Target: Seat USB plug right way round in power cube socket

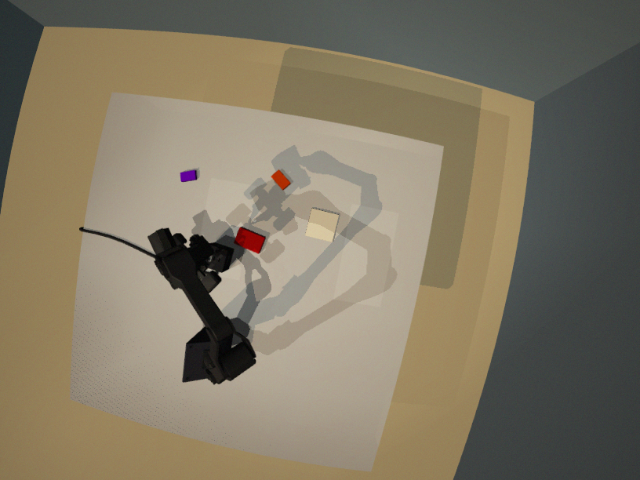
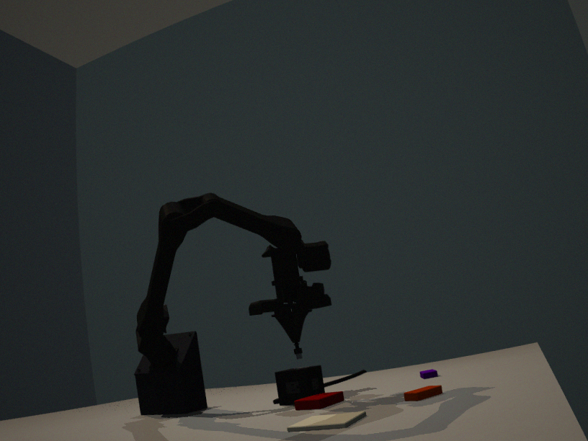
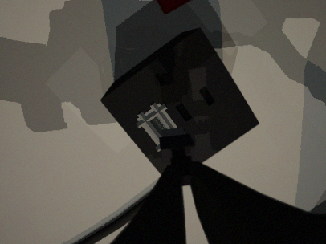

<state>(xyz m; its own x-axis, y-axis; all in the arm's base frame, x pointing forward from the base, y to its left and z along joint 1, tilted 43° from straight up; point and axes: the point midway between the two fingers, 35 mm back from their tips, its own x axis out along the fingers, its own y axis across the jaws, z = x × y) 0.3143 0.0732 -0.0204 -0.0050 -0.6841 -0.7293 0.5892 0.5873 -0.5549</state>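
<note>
Now: the USB plug 2 cm below my gripper tip. Also, from my gripper tip: metal-framed socket: 7 cm below; then red block: 13 cm below, 11 cm to the right, 7 cm ahead; then purple block: 26 cm ahead, 16 cm to the left, 13 cm below.
</note>
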